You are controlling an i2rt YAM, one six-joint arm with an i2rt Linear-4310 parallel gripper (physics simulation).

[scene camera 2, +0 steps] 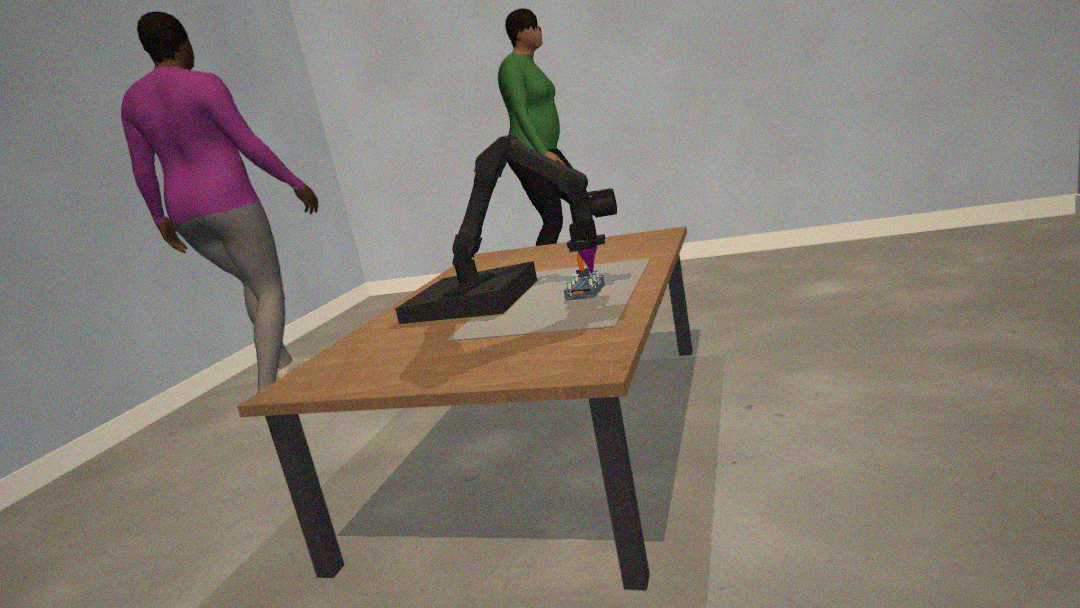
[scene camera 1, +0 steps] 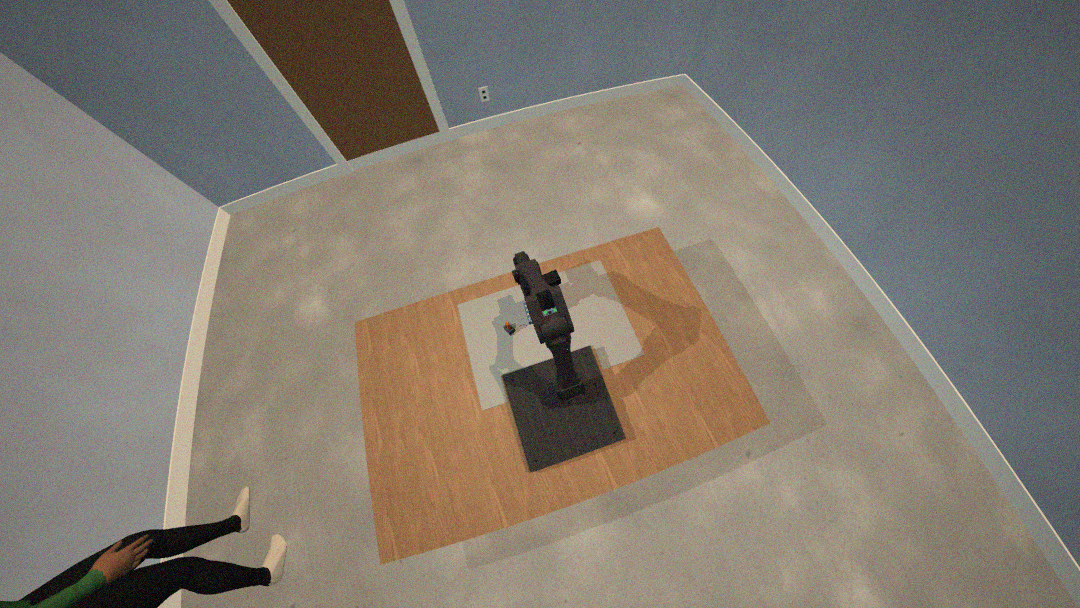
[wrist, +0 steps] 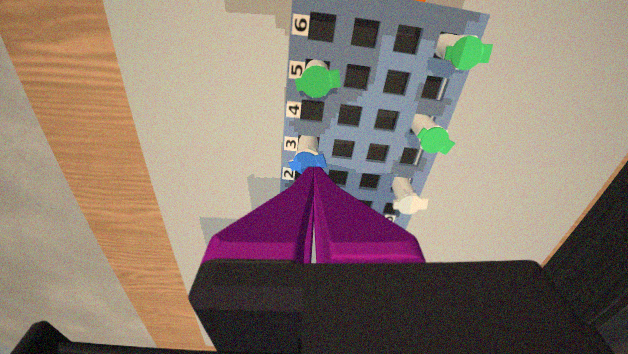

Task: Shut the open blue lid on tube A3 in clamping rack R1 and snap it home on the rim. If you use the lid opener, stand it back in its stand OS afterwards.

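Frame: origin at the arm's base, x ahead, y left, z up, level; metres.
Seen in the pictures: gripper, fingertip midpoint: (scene camera 2: 591,272) (wrist: 314,177); arm's base, link origin: (scene camera 2: 470,285) (scene camera 1: 570,394).
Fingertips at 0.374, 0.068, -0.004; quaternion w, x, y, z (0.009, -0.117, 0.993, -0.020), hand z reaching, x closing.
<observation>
Offsets run from my fingertips to a thing's top centre, as dx, dy, dz. "*": to the spot under its first point. Level surfaces: height alone.
Clamping rack R1 {-0.022, -0.022, -0.001} (wrist: 368,117) (scene camera 2: 594,290) is a blue block with square holes and numbered rows. The tube in A3 {* +0.006, -0.010, -0.014} (wrist: 308,143) stands in the left column by the label 3. Its blue lid {+0.005, -0.005, -0.001} (wrist: 308,162) lies over the tube's top, as seen in the wrist view; whether it is snapped on the rim cannot be told. My gripper (wrist: 314,177) (scene camera 2: 591,271) is shut and empty, its purple fingertips at the near edge of the blue lid; contact cannot be told. The orange lid opener {-0.082, +0.120, +0.033} (scene camera 2: 580,262) (scene camera 1: 507,325) stands upright beside the rack, away from my fingers. Its stand is hard to make out.
Green-lidded tubes (wrist: 317,81) (wrist: 468,52) (wrist: 435,139) and a white-lidded tube {-0.055, +0.007, -0.004} (wrist: 411,204) stand in the rack. The rack is on a pale mat {dz -0.052} (scene camera 2: 529,324) on the wooden table {dz -0.055} (scene camera 2: 483,370). Two people stand beyond the table in scene camera 2.
</observation>
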